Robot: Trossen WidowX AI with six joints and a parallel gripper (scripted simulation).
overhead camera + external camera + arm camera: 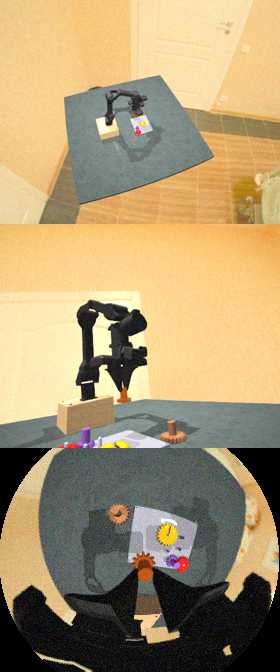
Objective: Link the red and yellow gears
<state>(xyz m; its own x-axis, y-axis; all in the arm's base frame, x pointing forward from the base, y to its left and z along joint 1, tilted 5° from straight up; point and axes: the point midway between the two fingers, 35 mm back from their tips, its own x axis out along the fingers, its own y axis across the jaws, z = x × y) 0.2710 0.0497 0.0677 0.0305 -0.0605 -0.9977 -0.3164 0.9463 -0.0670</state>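
Now: the purple gear 100 mm to the right of my gripper tip and 100 mm below it. Also, from my gripper tip: orange gear (10 mm below); yellow gear (110 mm below, 70 mm ahead, 60 mm to the right); white arrow (120 mm below, 100 mm ahead, 50 mm to the right).
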